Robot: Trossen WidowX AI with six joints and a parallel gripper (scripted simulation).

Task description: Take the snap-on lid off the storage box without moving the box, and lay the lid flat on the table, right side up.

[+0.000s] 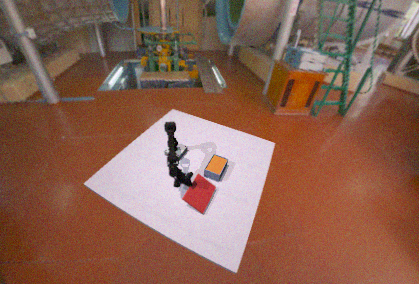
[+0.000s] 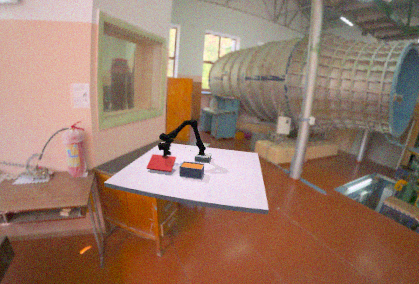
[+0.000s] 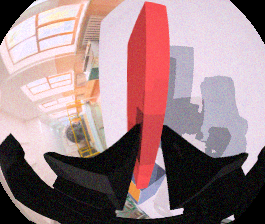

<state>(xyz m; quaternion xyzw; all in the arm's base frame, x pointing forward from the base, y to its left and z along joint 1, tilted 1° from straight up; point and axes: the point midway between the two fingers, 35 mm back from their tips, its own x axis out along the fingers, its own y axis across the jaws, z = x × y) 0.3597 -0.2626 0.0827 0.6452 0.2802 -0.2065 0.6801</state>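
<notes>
Right now my gripper tip is 7 cm short of the red lid, 3 cm above it and 1 cm to the right of it. From my gripper tip the other things lie so: storage box: 30 cm to the left, 6 cm below, 4 cm ahead.
</notes>
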